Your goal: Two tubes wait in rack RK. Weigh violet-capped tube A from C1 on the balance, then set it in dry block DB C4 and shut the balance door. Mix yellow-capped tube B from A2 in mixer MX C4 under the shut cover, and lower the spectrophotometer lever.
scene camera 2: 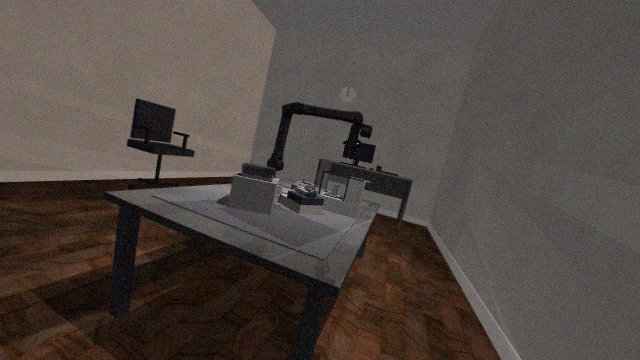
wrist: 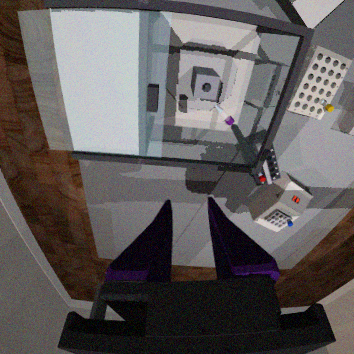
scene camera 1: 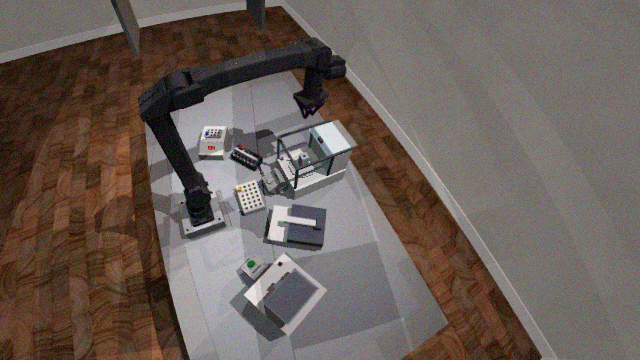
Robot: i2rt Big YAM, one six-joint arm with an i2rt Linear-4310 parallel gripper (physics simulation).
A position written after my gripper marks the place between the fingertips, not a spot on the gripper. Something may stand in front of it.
Note:
I see my gripper (scene camera 1: 307,116), a mixer cover (scene camera 1: 290,296) and a balance door (scene camera 1: 332,137).
The balance door shows as well in the wrist view (wrist: 99,81). My gripper shows as well in the wrist view (wrist: 189,203).

